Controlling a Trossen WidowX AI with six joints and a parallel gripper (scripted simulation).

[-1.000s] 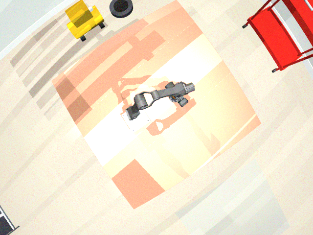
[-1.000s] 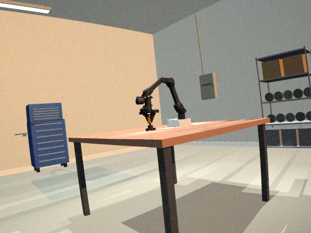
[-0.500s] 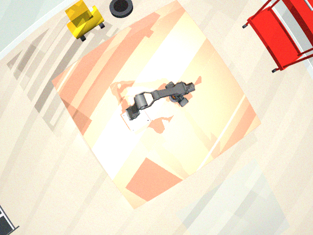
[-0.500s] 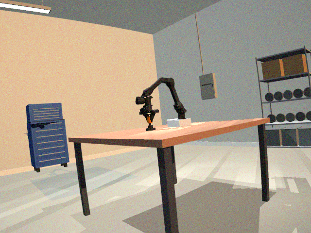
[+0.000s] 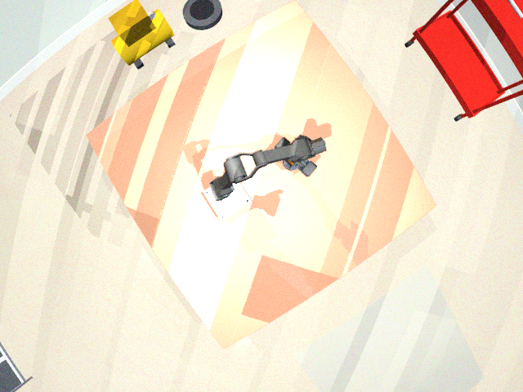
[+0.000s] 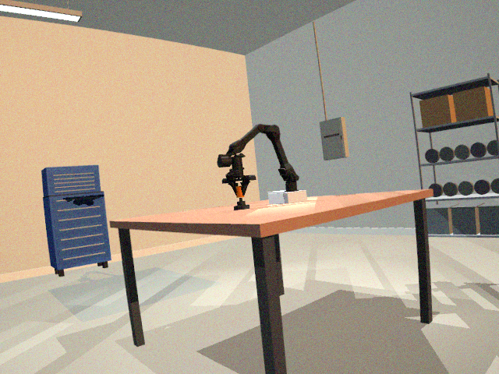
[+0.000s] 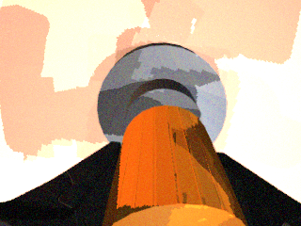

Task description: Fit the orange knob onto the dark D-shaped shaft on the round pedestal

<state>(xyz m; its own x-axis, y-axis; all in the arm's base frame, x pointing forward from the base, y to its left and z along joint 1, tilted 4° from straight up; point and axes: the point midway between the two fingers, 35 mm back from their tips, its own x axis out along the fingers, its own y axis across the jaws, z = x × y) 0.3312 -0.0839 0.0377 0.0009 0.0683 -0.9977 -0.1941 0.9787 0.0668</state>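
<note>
Now: gripper tip 2 cm below the orange knob.
</note>
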